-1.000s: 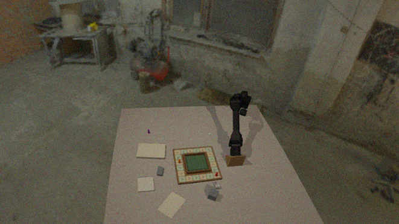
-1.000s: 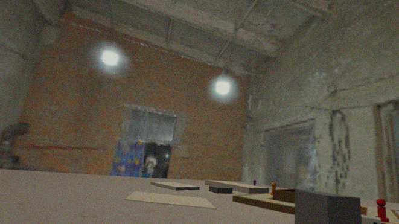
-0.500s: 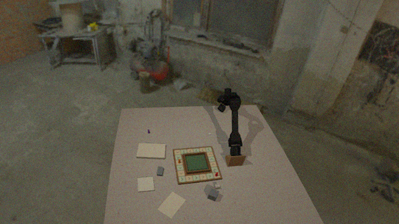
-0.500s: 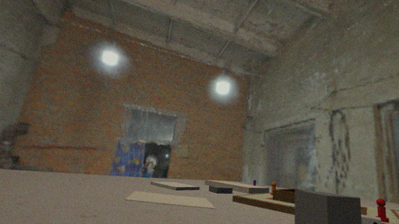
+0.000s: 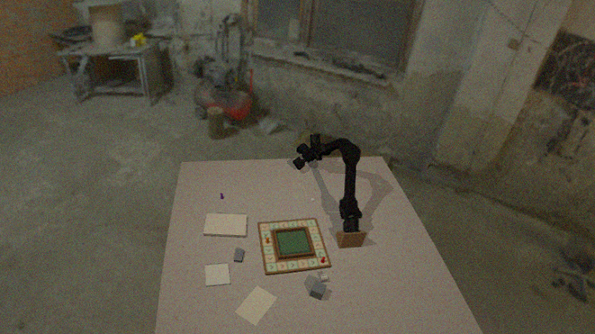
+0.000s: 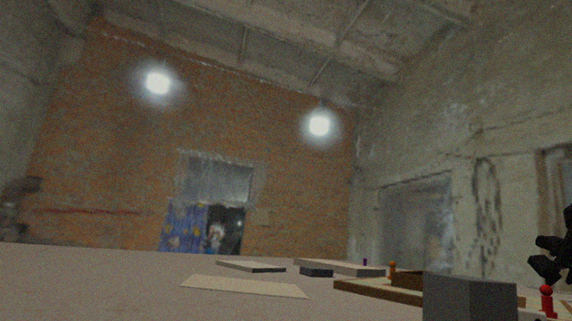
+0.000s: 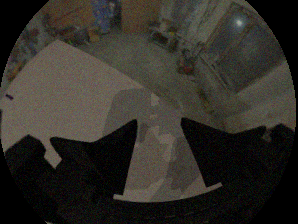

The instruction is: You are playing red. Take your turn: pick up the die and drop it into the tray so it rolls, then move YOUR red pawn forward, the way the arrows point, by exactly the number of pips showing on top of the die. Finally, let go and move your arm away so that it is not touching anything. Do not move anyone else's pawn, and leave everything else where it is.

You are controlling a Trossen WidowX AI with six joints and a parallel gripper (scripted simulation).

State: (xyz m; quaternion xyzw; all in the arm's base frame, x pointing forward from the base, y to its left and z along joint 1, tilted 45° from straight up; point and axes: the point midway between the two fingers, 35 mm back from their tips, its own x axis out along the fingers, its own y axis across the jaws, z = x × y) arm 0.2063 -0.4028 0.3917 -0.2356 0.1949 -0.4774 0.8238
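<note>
The white die is 800 mm to the left of my gripper tip, 80 mm behind it and 10 mm below it. Round my gripper tip: green tray: 620 mm to the left, 50 mm ahead, 10 mm below; orange pawn: 620 mm to the left, 160 mm ahead, 10 mm above; purple pawn: 420 mm ahead, 350 mm to the left.
</note>
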